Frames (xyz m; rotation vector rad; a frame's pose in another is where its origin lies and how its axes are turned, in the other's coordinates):
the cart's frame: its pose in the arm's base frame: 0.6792 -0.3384 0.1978 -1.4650 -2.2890 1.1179
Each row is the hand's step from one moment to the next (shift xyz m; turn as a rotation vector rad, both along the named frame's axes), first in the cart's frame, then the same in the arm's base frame.
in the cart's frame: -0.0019 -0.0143 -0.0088 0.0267 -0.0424 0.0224
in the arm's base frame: -0.0043 -0.0005 0.0163 -0.0543 0.0023 0.0078
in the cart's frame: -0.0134 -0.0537 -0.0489 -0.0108 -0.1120 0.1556
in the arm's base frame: -0.0046 0.0005 0.0737 -0.1551 -0.1096 -0.0285
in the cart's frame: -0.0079 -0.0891 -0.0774 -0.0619 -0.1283 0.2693
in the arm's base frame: -0.0166 0.0112 0.1166 -0.2020 -0.2117 -0.0850
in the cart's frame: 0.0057 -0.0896 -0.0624 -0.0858 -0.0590 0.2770
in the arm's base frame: -0.0316 0.0153 0.1036 -0.1465 -0.2202 -0.1327
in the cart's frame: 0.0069 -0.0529 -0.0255 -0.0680 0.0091 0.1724
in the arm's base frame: -0.0264 0.0065 0.0525 -0.0523 -0.1393 -0.1109
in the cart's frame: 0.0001 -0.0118 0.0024 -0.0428 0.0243 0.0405
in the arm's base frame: -0.0095 -0.0037 0.0064 0.0161 -0.0505 -0.0354
